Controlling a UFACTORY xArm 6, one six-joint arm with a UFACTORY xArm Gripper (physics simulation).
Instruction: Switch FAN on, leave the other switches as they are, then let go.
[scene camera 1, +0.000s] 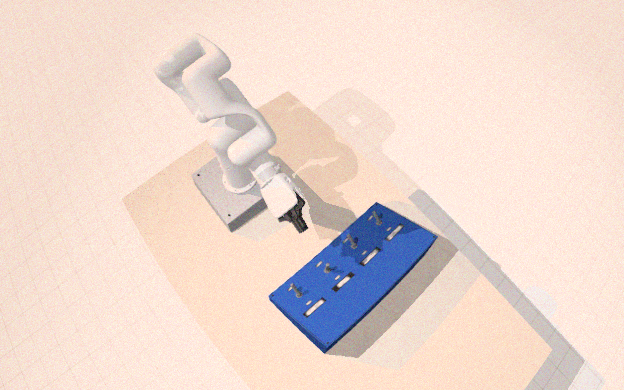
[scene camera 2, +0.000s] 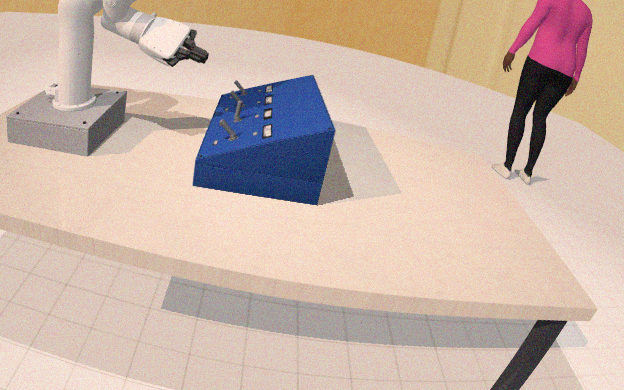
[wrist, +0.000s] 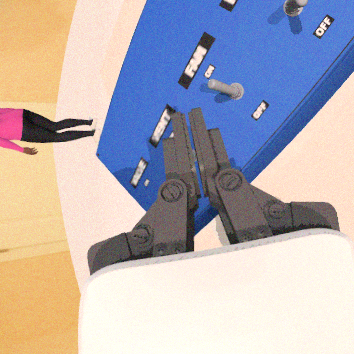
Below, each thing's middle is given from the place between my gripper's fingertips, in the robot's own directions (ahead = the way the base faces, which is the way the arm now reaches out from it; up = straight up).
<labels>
Right now my hand is 17 cm short of the blue switch panel (scene camera 2: 283, 137), 15 cm above it and 4 cm to the right of it.
</labels>
